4 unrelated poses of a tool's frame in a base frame.
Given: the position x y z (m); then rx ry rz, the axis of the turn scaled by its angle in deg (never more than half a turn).
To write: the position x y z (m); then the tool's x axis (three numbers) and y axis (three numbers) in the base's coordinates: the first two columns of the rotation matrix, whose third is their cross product. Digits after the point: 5 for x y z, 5 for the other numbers.
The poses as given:
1: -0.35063 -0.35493 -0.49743 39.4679 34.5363 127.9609
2: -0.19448 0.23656 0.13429 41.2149 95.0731 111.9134
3: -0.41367 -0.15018 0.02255 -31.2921 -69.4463 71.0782
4: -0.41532 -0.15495 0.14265 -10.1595 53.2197 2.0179
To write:
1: -0.35063 -0.35493 -0.49743 -0.60428 0.74013 0.29506 -0.49116 -0.63761 0.59348
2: -0.19448 0.23656 0.13429 -0.74936 0.65648 0.08655 -0.02071 -0.15388 0.98787
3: -0.41367 -0.15018 0.02255 -0.13270 0.91072 0.39114 -0.41218 0.30818 -0.85740
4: -0.41532 -0.15495 0.14265 0.59928 -0.04619 -0.79921 -0.10658 0.98484 -0.13684
